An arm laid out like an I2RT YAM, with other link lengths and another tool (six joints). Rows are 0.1 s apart.
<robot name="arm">
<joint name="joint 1" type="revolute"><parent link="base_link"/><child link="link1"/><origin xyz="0.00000 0.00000 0.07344"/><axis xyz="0 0 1"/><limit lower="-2.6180" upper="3.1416"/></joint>
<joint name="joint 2" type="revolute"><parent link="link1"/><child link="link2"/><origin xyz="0.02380 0.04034 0.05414"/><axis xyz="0 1 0"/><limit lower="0.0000" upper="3.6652"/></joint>
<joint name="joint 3" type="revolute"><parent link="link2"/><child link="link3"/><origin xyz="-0.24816 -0.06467 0.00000"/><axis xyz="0 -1 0"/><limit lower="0.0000" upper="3.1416"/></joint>
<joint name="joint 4" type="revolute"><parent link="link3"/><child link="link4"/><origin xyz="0.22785 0.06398 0.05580"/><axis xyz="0 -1 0"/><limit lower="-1.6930" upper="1.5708"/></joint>
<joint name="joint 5" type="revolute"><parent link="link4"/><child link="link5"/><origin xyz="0.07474 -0.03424 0.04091"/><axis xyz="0 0 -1"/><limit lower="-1.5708" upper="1.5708"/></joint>
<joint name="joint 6" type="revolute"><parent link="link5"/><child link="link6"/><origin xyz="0.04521 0.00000 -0.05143"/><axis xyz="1 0 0"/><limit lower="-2.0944" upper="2.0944"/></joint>
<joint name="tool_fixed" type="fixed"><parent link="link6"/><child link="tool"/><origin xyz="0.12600 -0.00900 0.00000" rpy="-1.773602 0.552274 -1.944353"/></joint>
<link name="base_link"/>
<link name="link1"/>
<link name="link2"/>
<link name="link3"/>
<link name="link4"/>
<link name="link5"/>
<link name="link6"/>
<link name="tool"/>
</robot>
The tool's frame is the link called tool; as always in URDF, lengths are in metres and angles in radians.
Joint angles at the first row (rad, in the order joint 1, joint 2, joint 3, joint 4, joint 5, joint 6):
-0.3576 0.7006 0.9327 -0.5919 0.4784 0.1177
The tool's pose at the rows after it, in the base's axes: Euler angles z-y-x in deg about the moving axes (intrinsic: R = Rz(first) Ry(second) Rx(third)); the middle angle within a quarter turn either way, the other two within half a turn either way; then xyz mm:
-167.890, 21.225, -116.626, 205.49, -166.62, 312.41
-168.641, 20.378, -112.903, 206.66, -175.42, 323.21
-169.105, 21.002, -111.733, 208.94, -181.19, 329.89
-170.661, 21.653, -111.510, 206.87, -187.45, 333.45
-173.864, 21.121, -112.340, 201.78, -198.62, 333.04
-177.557, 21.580, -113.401, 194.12, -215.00, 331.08
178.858, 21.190, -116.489, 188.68, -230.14, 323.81
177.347, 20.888, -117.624, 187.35, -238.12, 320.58
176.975, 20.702, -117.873, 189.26, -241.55, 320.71
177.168, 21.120, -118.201, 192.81, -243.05, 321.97
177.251, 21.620, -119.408, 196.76, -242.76, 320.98
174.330, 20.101, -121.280, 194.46, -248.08, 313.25
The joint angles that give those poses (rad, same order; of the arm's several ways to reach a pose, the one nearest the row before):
-0.3582 0.7109 0.9357 -0.5545 0.4964 0.0939
-0.3604 0.7299 0.9349 -0.4881 0.5466 0.0406
-0.3775 0.7483 0.9433 -0.4523 0.5477 0.0284
-0.3996 0.7610 0.9531 -0.4406 0.5532 0.0337
-0.4431 0.7903 0.9752 -0.4536 0.5584 0.0433
-0.5239 0.8166 0.9844 -0.4459 0.5311 0.0572
-0.6043 0.8624 1.0136 -0.4767 0.4839 0.0865
-0.6390 0.8892 1.0259 -0.4803 0.4652 0.0940
-0.6454 0.9085 1.0376 -0.4780 0.4633 0.0951
-0.6470 0.9230 1.0491 -0.4747 0.4538 0.1013
-0.6458 0.9374 1.0632 -0.4865 0.4390 0.1202
-0.6508 0.9742 1.0845 -0.5212 0.4667 0.1462

